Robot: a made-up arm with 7 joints.
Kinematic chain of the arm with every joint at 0, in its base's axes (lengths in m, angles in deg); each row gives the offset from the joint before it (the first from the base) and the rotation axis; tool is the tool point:
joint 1: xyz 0 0 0 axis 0 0.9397 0.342
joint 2: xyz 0 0 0 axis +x
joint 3: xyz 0 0 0 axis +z
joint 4: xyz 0.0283 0 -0.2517 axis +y
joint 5: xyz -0.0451 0 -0.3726 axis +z
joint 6: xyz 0 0 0 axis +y
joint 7: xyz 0 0 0 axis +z
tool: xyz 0 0 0
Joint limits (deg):
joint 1: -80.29..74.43
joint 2: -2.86..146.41
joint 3: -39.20..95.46
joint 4: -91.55..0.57
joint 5: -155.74..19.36
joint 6: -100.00..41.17
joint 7: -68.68..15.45
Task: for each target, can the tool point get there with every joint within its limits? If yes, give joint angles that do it. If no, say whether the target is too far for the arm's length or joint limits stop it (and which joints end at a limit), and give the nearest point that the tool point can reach.
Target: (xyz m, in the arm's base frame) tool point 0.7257 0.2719 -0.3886
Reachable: no: too far | nearest point 0.5262 0.1972 -0.2818 | short by 0.238 m
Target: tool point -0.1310 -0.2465 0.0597
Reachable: no: joint limits stop it (at a limit: joint 2, joint 4) | nearest point -0.3368 -0.1309 0.3365 | short by 0.364 m
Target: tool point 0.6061 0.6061 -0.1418
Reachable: no: too far | nearest point 0.4385 0.4385 -0.1026 | short by 0.240 m
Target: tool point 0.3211 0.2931 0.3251
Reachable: yes | joints -46.66 85.86 11.25 -75.16 -54.26 20.65 -33.10
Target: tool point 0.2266 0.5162 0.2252
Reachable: yes | joints -11.63 120.29 -25.98 -44.01 -114.59 -29.93 -23.12
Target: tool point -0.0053 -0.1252 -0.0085
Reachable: no: joint limits stop it (at a limit: joint 1, joint 2, joint 3, joint 4) | nearest point 0.2157 -0.4201 0.1442 | short by 0.399 m
